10 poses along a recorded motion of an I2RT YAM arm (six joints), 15 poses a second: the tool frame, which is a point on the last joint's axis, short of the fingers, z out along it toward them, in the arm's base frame.
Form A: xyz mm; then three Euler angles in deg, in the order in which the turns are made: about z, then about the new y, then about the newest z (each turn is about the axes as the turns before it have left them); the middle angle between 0 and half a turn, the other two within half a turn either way.
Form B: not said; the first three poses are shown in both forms.
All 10 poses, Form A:
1: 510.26 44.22 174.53 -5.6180 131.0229 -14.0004
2: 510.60 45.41 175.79 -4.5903 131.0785 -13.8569
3: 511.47 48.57 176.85 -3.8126 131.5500 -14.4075
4: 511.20 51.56 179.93 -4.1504 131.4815 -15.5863
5: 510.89 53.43 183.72 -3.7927 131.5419 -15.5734
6: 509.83 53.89 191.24 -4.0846 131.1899 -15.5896
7: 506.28 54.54 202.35 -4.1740 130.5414 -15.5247
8: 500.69 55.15 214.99 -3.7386 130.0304 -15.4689
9: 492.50 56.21 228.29 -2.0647 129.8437 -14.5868
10: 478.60 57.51 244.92 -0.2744 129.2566 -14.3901
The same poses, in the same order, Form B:
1: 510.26 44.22 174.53 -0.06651 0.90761 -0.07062 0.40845
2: 510.60 45.41 175.79 -0.07353 0.90727 -0.06637 0.40872
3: 511.47 48.57 176.85 -0.08420 0.90805 -0.06497 0.40515
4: 511.20 51.56 179.93 -0.09083 0.90716 -0.07042 0.40479
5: 510.89 53.43 183.72 -0.09358 0.90710 -0.06903 0.40454
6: 509.83 53.89 191.24 -0.09128 0.90606 -0.07059 0.40711
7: 506.28 54.54 202.35 -0.08982 0.90384 -0.07156 0.41217
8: 500.69 55.15 214.99 -0.09262 0.90167 -0.07047 0.41646
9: 492.50 56.21 228.29 -0.09878 0.90033 -0.06137 0.41939
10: 478.60 57.51 244.92 -0.11102 0.89670 -0.05468 0.42499
